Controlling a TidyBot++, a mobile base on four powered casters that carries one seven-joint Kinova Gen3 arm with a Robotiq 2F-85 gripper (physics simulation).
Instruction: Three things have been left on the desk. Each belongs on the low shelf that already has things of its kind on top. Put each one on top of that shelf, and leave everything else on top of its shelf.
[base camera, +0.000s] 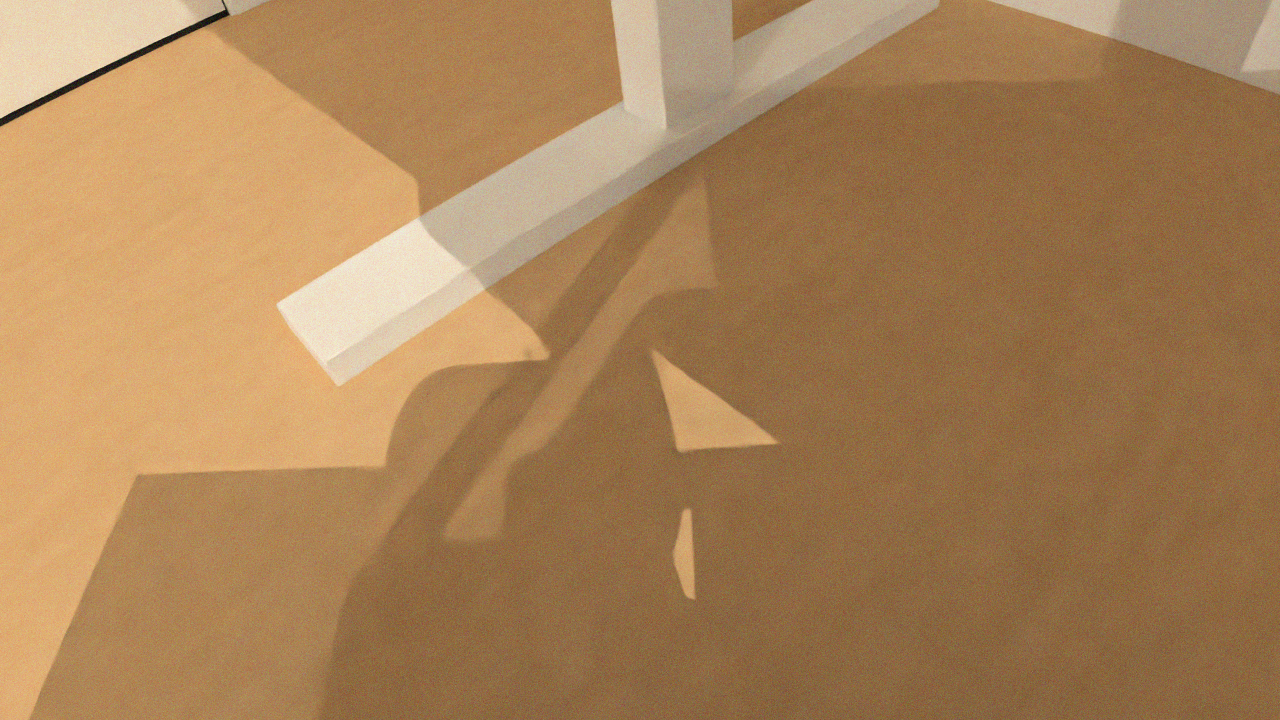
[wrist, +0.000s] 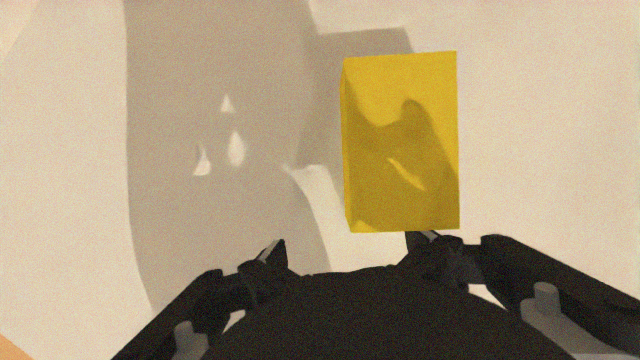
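Observation:
A yellow box rests on the pale desk top in the wrist view, right of the middle, its long side running up and down the view. My gripper is open, with its fingertips at the lower middle of the wrist view. The box lies ahead of the fingers, offset toward the right fingertip, and is not between them. The gripper's shadow falls across part of the box and the desk. The low shelves and the other two things of the task do not show in either view.
In the base camera view a white desk foot runs diagonally over the wooden floor, with an upright leg standing on it. A pale panel with a dark lower edge is at the upper left. A pale wall is at the upper right.

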